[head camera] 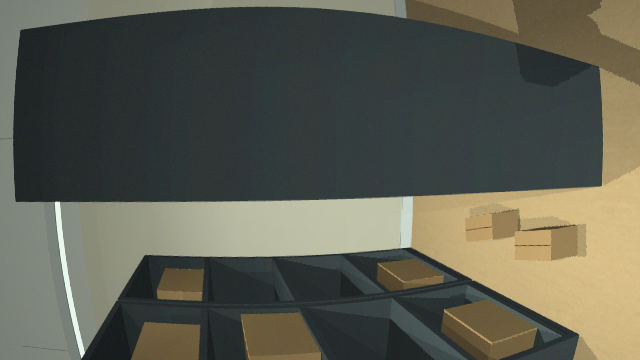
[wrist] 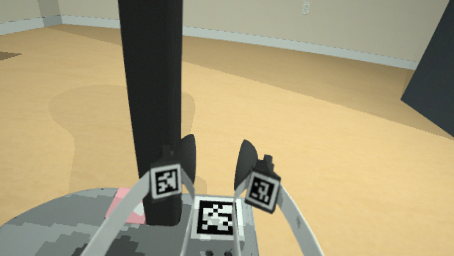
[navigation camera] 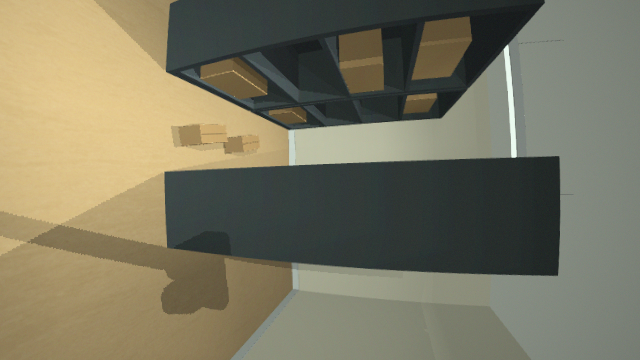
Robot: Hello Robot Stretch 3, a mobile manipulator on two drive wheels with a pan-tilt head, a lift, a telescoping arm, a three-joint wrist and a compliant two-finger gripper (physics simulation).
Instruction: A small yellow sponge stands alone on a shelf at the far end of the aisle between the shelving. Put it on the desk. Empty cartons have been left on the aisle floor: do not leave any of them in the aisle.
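Frame: origin at the robot's base, x ahead, y left, z up, level; centimetres.
Seen in the pictures: gripper, fingertip midpoint: (wrist: 216,154).
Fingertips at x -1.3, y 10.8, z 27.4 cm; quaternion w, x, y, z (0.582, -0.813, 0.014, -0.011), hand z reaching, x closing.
Offsets run from my fingertips to a thing's top centre. "*": to the spot under its first point.
Two brown cartons lie close together on the floor in the aisle between two dark shelving units. The nearer carton {dx +128.8, dy +16.0, dz -9.4 cm} (head camera: 564,243) (navigation camera: 190,135) and the farther carton {dx +172.7, dy +12.6, dz -9.4 cm} (head camera: 505,225) (navigation camera: 250,143) both look closed. My gripper (wrist: 216,154) is open in the wrist view, with its two dark fingertips apart and no object between them. It hangs above the edge of my grey base, beside the black mast. The yellow sponge and the desk do not show in these views.
The head and navigation pictures lie sideways. One shelving unit {* dx +101.6, dy -26.5, dz +86.0 cm} (head camera: 300,110) (navigation camera: 360,215) shows its plain dark end panel. The other shelving unit (head camera: 300,304) (navigation camera: 250,30) holds several brown boxes in its compartments. In the wrist view, a dark panel (wrist: 435,85) stands at the right, near the wall.
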